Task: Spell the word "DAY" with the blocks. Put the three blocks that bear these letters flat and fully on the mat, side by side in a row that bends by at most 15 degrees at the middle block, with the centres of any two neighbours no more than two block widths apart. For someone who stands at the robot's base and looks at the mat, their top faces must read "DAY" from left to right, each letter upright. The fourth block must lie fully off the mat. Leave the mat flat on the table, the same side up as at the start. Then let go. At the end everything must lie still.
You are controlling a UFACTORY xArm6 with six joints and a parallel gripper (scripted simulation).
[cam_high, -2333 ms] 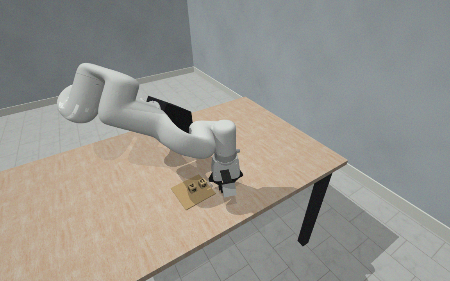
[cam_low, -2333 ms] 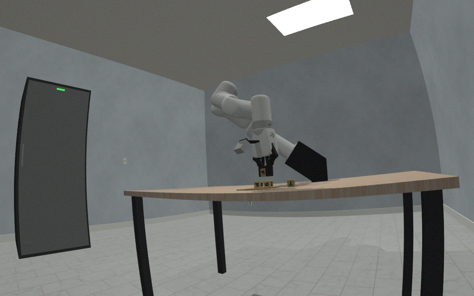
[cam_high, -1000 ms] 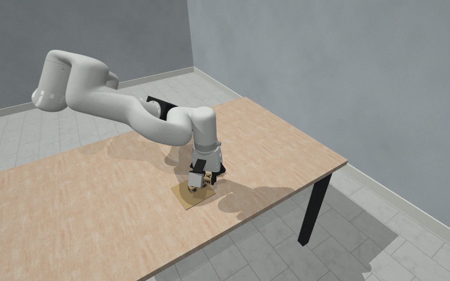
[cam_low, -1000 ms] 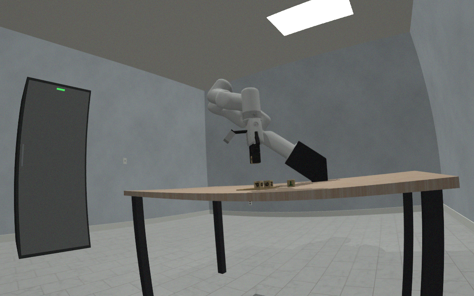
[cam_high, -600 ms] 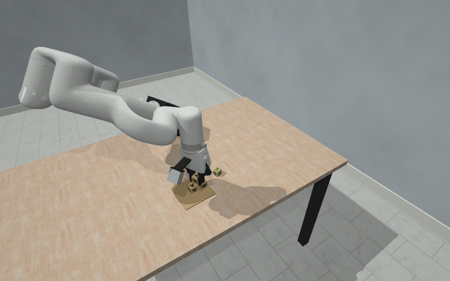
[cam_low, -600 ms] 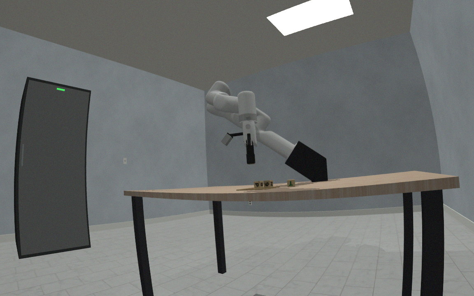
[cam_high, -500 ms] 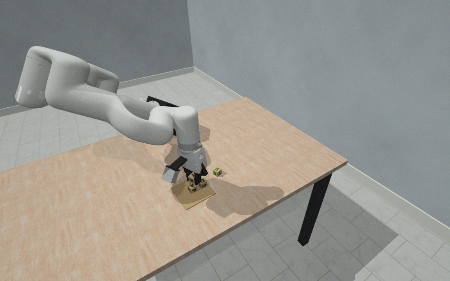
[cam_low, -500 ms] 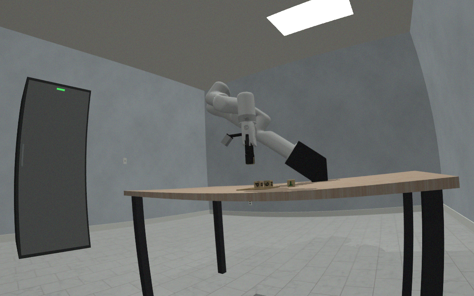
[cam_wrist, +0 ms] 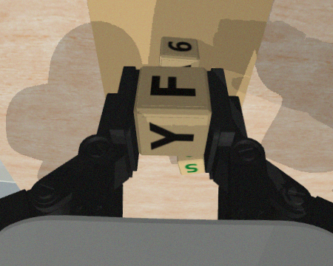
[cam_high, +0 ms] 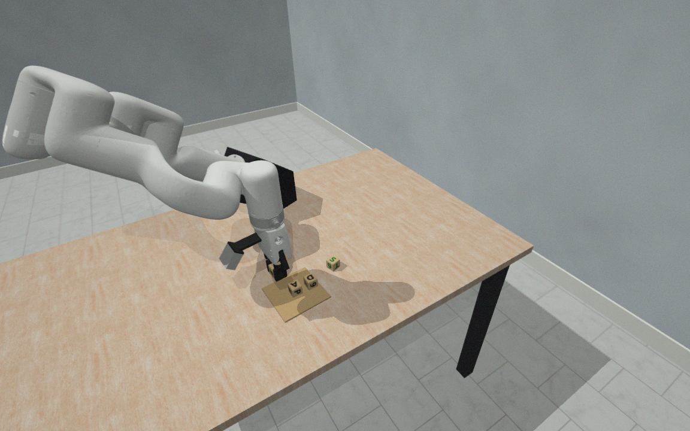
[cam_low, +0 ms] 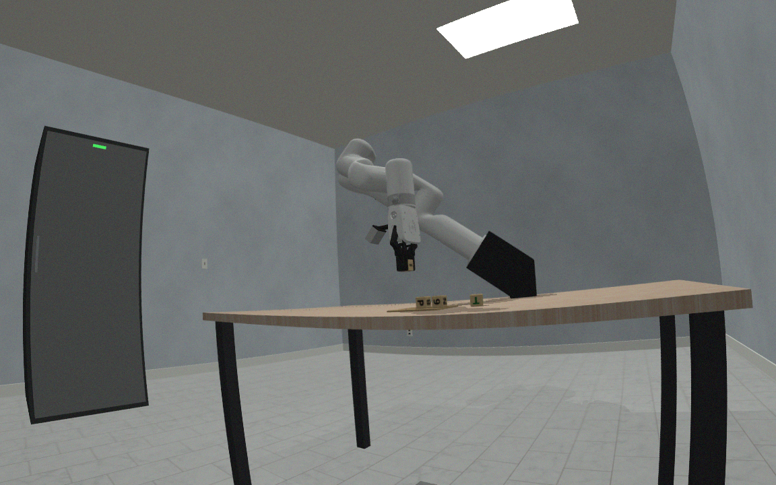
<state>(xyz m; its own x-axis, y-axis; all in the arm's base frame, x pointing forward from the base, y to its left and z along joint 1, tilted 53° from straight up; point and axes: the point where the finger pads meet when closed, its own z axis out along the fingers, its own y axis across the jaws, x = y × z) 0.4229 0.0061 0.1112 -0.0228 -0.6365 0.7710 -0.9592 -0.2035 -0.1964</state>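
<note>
The mat is 120 mm below my hand and 40 mm to the left of it. The rest, counted from my hand: D block 110 mm below, 90 mm to the left.
</note>
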